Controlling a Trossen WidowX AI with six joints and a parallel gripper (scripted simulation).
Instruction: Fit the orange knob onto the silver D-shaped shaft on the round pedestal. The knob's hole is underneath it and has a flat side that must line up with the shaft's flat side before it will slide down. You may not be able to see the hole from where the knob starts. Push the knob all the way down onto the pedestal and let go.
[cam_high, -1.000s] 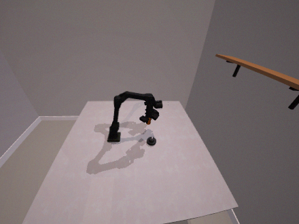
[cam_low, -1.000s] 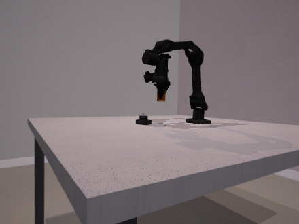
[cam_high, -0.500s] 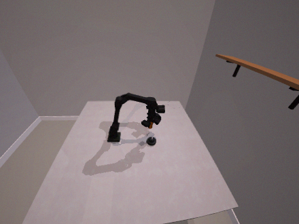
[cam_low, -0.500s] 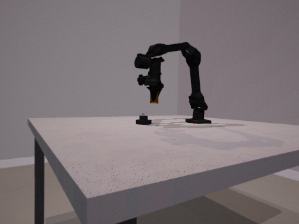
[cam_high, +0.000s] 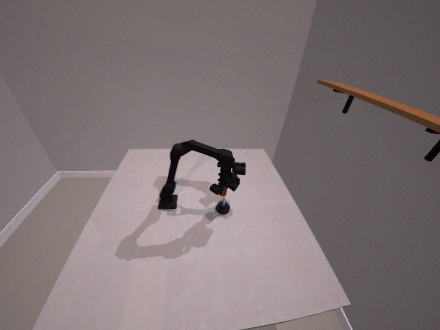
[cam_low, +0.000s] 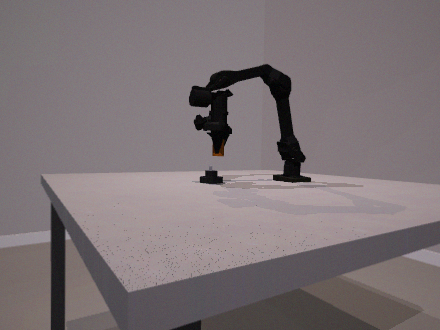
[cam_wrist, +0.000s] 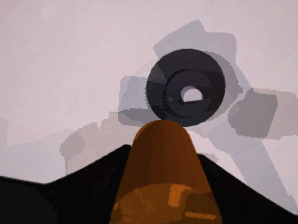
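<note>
The black pedestal is 40 mm to the right of my gripper tip and 80 mm below it. From my gripper tip the other things lie so: orange knob 30 mm above.
</note>
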